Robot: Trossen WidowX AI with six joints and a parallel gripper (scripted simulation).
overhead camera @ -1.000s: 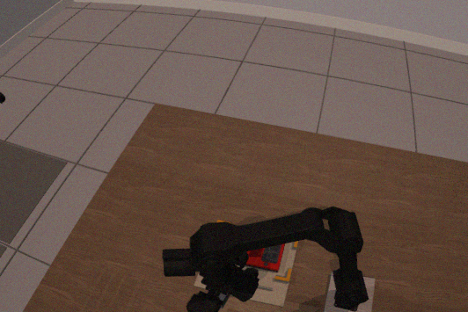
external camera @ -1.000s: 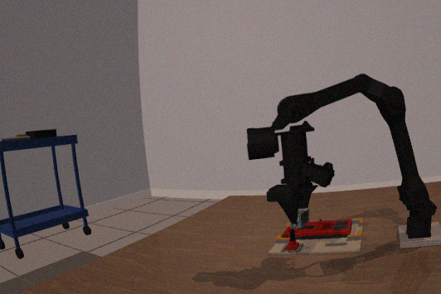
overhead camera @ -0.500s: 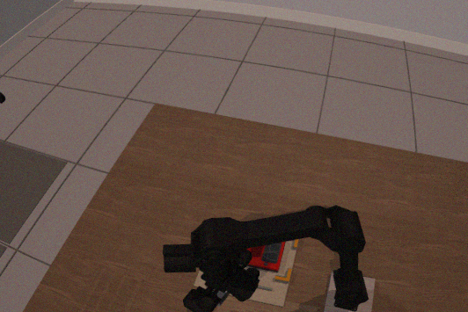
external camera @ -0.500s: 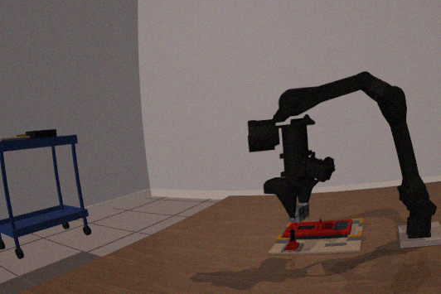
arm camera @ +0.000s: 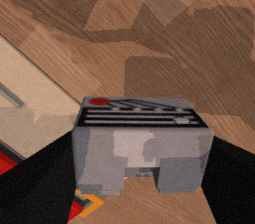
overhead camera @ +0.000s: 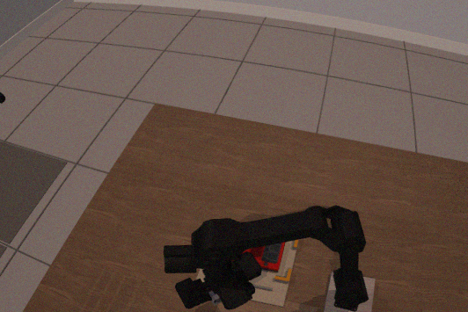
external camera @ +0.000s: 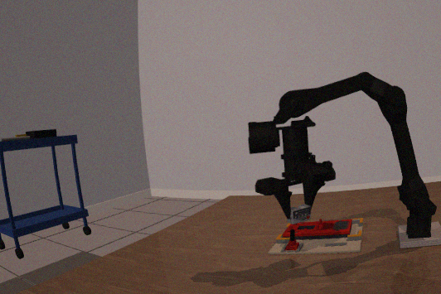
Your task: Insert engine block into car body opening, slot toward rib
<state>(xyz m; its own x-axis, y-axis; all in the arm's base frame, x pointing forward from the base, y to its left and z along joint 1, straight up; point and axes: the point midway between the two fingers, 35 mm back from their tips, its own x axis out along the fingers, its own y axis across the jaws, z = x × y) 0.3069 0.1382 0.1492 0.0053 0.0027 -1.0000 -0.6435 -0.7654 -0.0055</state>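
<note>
The engine block lies 1 cm above my gripper tip.
</note>
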